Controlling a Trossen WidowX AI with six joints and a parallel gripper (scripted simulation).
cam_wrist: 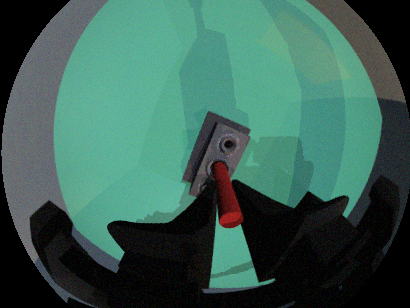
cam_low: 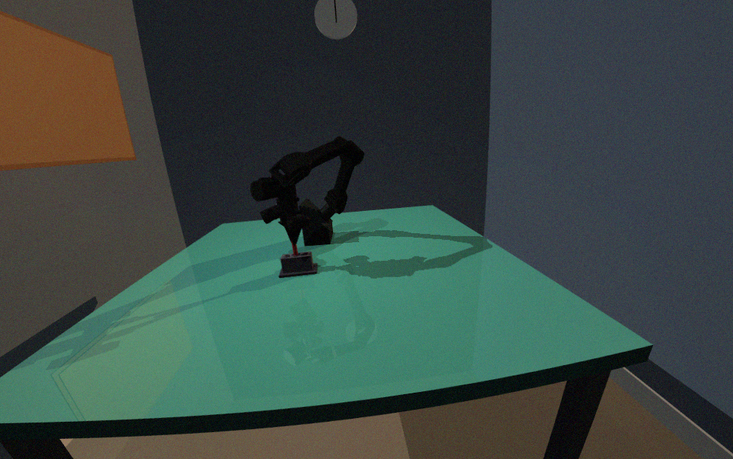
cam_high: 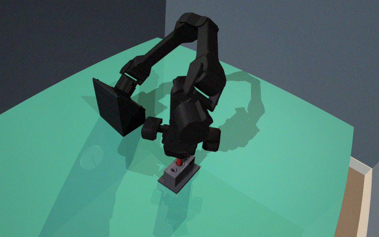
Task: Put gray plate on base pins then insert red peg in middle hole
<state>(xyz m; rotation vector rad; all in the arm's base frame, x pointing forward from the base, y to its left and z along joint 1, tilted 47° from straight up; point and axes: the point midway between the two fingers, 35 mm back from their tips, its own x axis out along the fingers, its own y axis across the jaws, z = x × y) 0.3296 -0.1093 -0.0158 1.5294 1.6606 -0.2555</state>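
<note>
Now: the red peg right at my gripper tip. The rest, counted from my gripper tip: gray plate 5 cm below.
</note>
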